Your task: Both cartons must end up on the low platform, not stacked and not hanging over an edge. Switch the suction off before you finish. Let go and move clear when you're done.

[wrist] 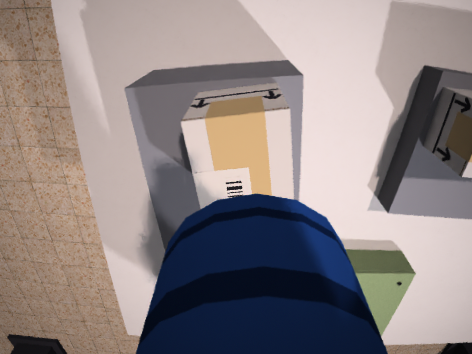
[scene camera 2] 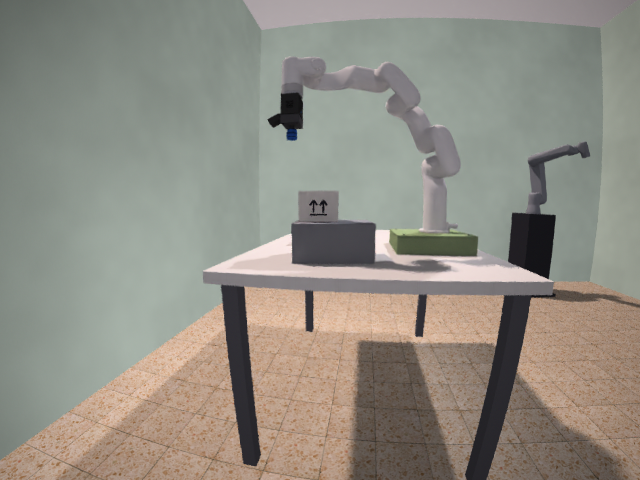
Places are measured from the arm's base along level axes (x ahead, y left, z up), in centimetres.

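Pixels of known places: hand at its tool point: (wrist: pixel 254 269) (scene camera 2: pixel 292 139); arm's base at its link origin: (scene camera 2: pixel 434 232).
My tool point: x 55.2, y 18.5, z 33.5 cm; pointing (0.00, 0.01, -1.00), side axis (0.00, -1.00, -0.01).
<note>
Ahead of a thing's pixels: the offset from my tool point to its top centre. "spot": to the spot under its first point.
My suction cup (scene camera 2: pixel 292 137) (wrist: pixel 262 205) is blue, bare and off, and hangs high above the table. In the wrist view it covers the near end of the first carton. That carton {dx -9.1, dy +0.2, dz -18.3 cm} (scene camera 2: pixel 318 206) (wrist: pixel 237 140), white with a tan tape strip, stands upright on the tall grey block {dx -14.4, dy +2.9, dz -28.3 cm} (scene camera 2: pixel 333 243) (wrist: pixel 155 120), apart from the cup. The second carton {spot: dx -7.6, dy -27.4, dz -29.0 cm} (wrist: pixel 461 131) is partly cut off at the right of the wrist view. It rests on the low grey platform {spot: dx -21.9, dy -31.0, dz -35.5 cm} (wrist: pixel 427 197), near that platform's left end. This platform and its carton do not show in the scene view.
The green base plate (scene camera 2: pixel 434 242) (wrist: pixel 380 295) stands at the right of the scene view. The white table (scene camera 2: pixel 377 284) (wrist: pixel 340 150) has its left edge beside the tall block in the wrist view. Another grey arm (scene camera 2: pixel 537 180) stands on a black pedestal (scene camera 2: pixel 531 248) beyond the table.
</note>
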